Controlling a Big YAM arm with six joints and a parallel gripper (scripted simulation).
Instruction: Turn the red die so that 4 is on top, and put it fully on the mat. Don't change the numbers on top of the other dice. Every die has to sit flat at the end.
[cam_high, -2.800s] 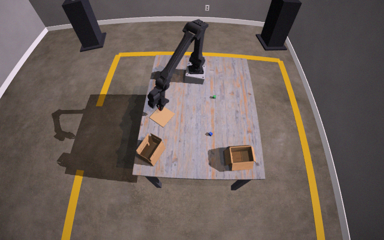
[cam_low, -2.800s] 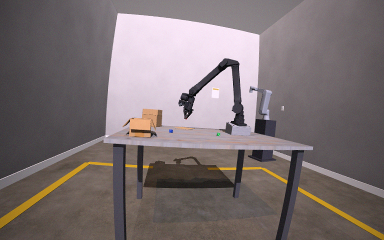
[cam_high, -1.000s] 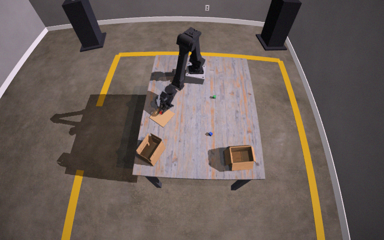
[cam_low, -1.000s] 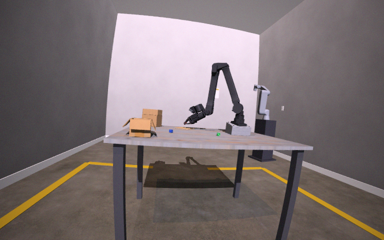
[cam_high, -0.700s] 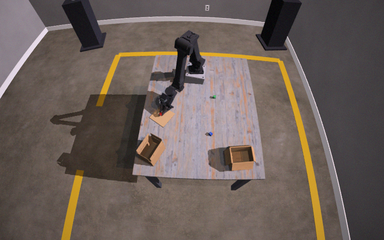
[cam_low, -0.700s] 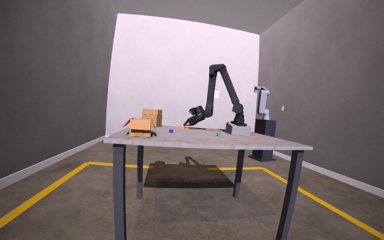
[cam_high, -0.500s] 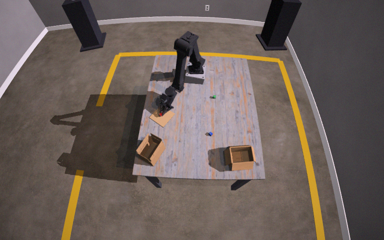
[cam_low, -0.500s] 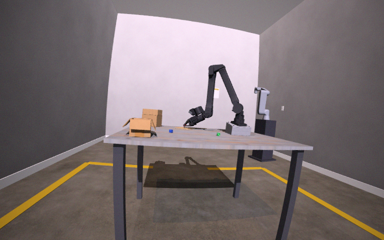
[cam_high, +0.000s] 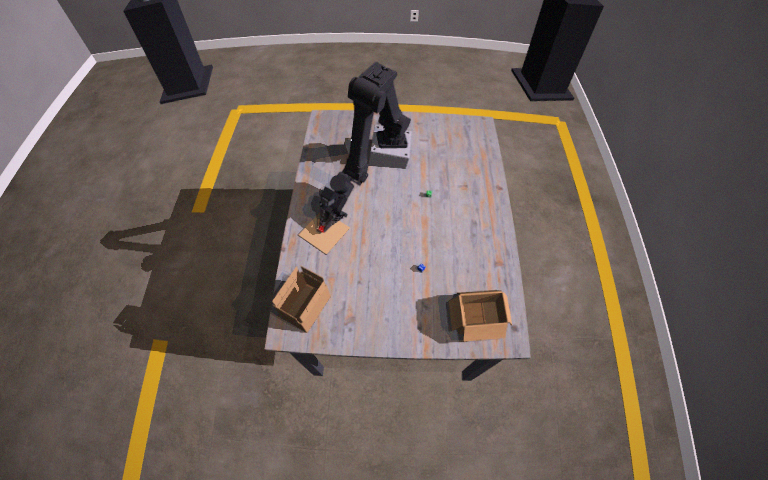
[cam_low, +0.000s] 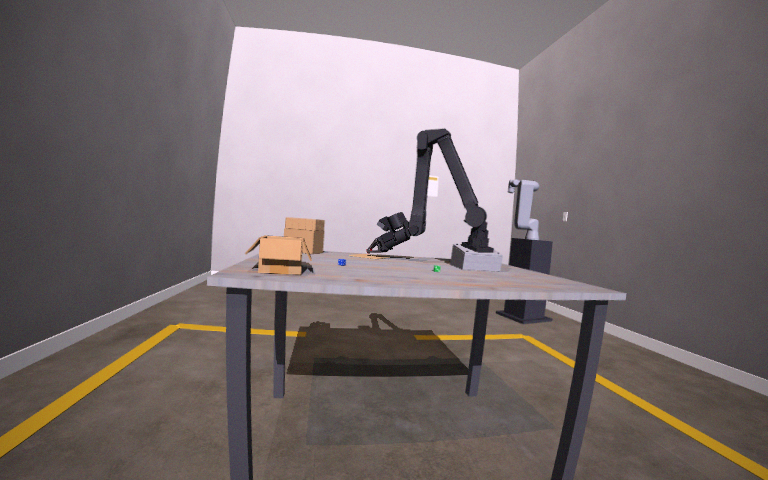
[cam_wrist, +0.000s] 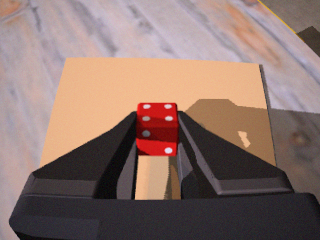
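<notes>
Right now my hand is right at the red die. Also, from my hand: blue die: 33 cm to the left, 21 cm ahead, 2 cm below; tan mat: 3 cm below; cardboard box: 29 cm ahead, 8 cm to the right, 4 cm above.
</notes>
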